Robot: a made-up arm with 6 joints.
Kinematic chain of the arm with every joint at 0, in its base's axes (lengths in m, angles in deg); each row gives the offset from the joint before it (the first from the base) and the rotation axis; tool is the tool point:
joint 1: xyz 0 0 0.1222 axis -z
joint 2: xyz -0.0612 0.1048 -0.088 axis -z
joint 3: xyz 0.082 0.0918 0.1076 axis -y
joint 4: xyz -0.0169 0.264 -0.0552 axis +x
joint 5: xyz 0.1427 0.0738 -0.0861 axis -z
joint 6: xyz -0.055 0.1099 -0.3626 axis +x
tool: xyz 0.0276 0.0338 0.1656
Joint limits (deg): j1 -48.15..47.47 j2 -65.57..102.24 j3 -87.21..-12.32 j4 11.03..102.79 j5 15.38..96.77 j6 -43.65..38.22
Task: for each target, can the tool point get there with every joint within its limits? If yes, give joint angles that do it. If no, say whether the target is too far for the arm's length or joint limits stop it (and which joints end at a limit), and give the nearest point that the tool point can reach.
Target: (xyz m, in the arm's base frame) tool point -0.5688 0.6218 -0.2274
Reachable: yes | joints -31.10 -21.10 -53.37 48.52 75.27 -35.15
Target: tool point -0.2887 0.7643 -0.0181
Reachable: yes | joints 8.11 -46.68 -22.82 60.11 75.67 25.48
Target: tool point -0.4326 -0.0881 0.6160
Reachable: no: joint limits stop it (at a limit: joint 1, joint 2, joint 3, joint 4, joint 5) | nearest point -0.7786 0.0515 0.3818 | short by 0.441 m
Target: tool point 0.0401 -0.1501 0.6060
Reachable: no: joint limits stop it (at a limit: joint 2, joint 3, joint 4, joint 5) | nearest point 0.1420 -0.5314 0.3837 | short by 0.453 m
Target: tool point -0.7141 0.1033 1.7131
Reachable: no: too far | nearest point -0.8146 0.1178 0.4344 | short by 1.283 m
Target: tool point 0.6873 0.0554 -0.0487
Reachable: yes | joints 32.53 45.58 -36.17 64.88 88.69 19.45
